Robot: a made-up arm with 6 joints. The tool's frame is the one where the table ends.
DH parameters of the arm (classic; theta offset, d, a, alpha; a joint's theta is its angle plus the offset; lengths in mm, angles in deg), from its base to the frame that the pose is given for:
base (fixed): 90 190 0 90
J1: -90 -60 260 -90
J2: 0 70 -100 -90
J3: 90 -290 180 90
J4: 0 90 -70 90
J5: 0 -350 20 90
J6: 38.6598 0 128.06 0
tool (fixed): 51.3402 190 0 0
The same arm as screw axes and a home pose.
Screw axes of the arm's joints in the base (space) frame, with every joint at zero. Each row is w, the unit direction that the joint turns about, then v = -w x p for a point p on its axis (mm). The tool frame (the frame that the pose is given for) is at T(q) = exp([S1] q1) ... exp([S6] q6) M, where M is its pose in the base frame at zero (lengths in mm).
S1: w 1 0 0 v 0.0 190.0 0.0
S2: w 0 1 0 v 70.0 0.0 -60.0
S3: w -1 0 0 v 0.0 -30.0 70.0
S4: w 0 0 -1 v 110.0 230.0 0.0
S5: w 1 0 0 v 0.0 -60.0 40.0
S6: w 0 0 1 v -60.0 120.0 0.0
M: xyz -40.0 -160.0 130.0 (mm) quaternion w x y z 1 0 0 0

